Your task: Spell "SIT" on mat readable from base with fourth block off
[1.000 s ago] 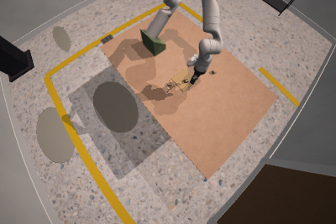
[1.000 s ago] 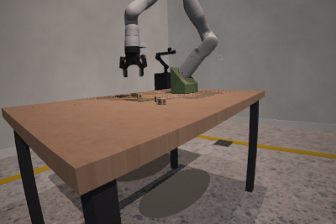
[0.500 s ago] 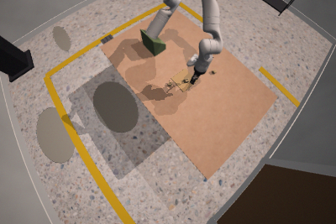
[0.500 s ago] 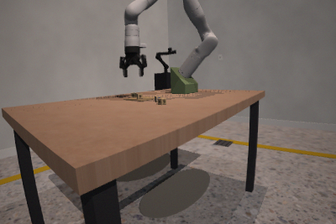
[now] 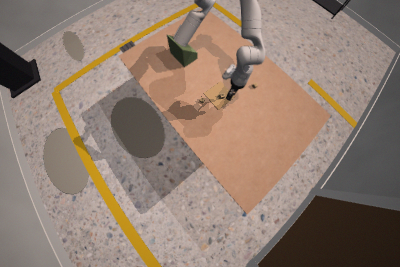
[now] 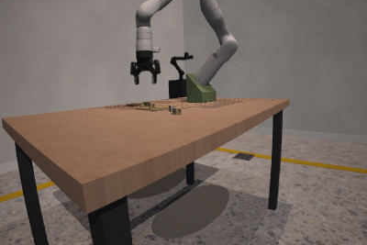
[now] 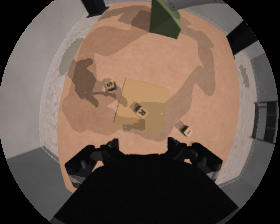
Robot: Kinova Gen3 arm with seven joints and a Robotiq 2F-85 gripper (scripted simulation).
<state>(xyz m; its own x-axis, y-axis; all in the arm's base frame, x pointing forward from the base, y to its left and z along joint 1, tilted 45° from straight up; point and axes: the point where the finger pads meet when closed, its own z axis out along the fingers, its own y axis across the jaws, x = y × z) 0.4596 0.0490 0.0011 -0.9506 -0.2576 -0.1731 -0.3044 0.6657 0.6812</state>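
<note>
My hand is 70 mm past the tan mat, 20 mm to the left of it and 120 mm above it.
</note>
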